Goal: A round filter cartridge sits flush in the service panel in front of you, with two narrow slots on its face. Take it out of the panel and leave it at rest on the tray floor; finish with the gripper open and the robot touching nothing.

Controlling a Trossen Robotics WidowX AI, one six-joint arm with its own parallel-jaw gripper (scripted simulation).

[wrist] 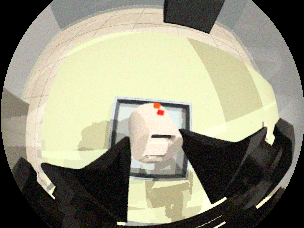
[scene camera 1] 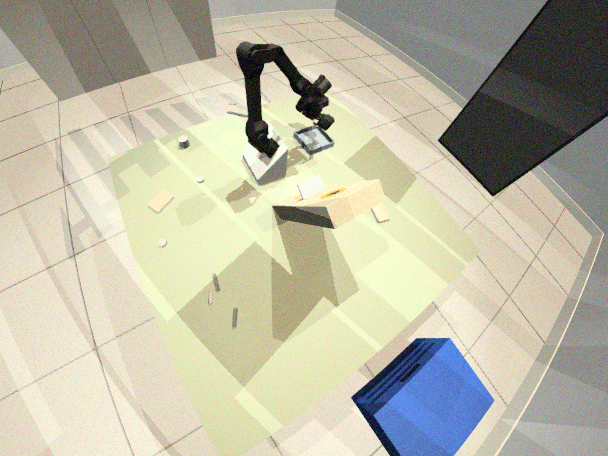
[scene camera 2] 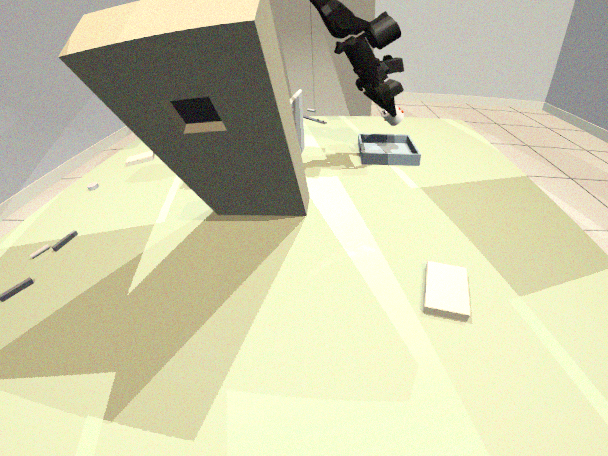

Labels:
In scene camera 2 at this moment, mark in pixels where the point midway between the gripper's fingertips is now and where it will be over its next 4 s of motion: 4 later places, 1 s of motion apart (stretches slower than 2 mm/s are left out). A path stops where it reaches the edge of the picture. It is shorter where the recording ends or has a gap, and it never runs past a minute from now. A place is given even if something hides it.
The gripper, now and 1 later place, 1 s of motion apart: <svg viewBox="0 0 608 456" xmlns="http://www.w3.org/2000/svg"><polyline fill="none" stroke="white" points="391,113 386,136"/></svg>

